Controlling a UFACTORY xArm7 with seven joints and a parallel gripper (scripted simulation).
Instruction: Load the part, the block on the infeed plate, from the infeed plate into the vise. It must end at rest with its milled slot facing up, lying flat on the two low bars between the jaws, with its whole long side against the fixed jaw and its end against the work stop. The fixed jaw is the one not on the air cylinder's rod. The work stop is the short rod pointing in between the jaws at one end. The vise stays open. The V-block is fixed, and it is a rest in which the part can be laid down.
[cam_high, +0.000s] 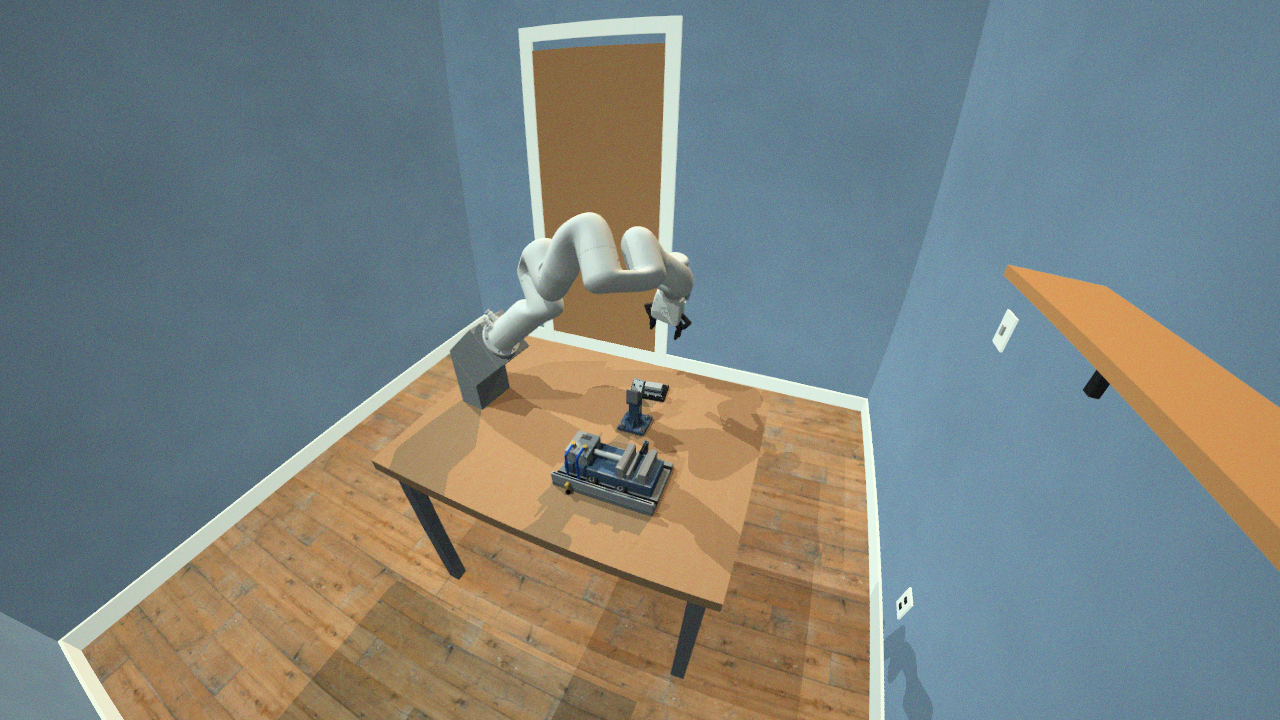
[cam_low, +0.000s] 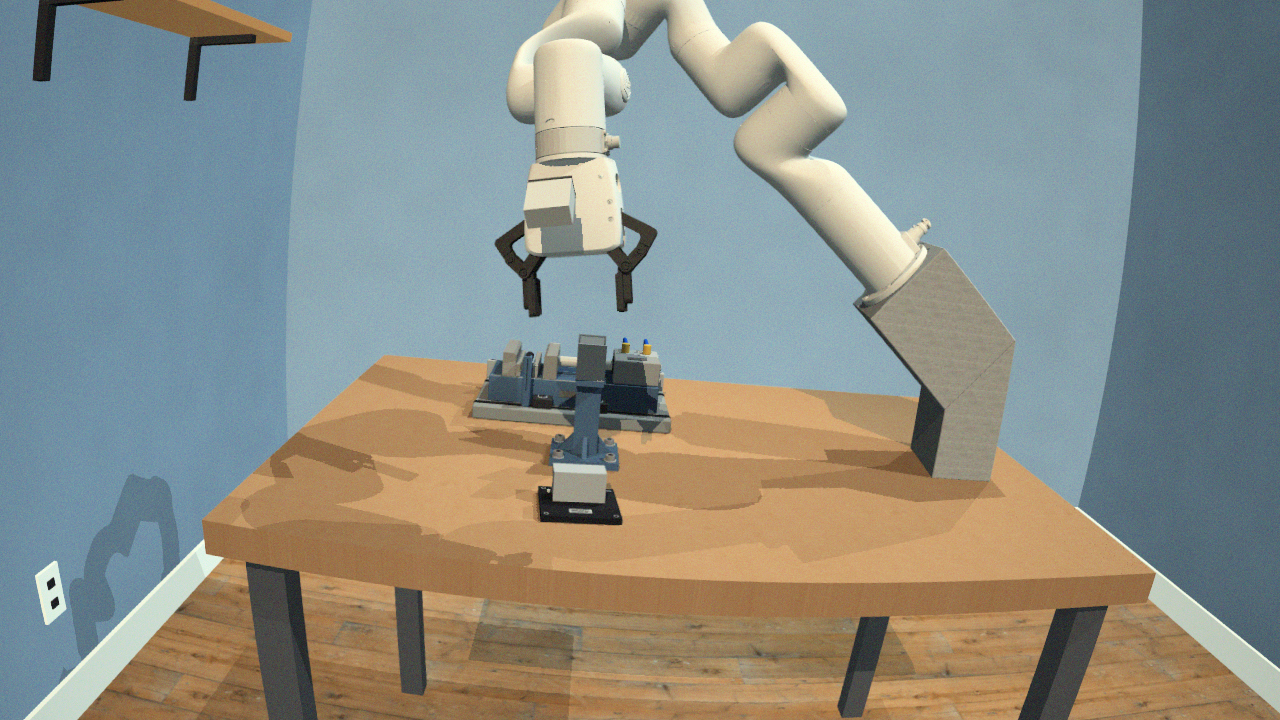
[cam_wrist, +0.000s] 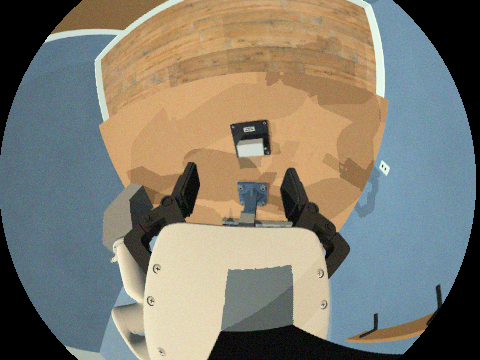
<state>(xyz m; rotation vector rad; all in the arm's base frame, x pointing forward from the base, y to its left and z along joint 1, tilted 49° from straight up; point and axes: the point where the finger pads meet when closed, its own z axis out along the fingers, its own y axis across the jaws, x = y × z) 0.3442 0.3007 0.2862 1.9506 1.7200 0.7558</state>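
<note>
Now: hand 20 mm past the grey block, 60 mm to the left of it and 210 mm above it. Round my hand: black infeed plate: 20 mm behind, 40 mm to the right, 240 mm below; white cylinder rod: 60 mm behind, 450 mm to the right, 160 mm below; work stop: 30 mm ahead, 410 mm to the right, 150 mm below.
</note>
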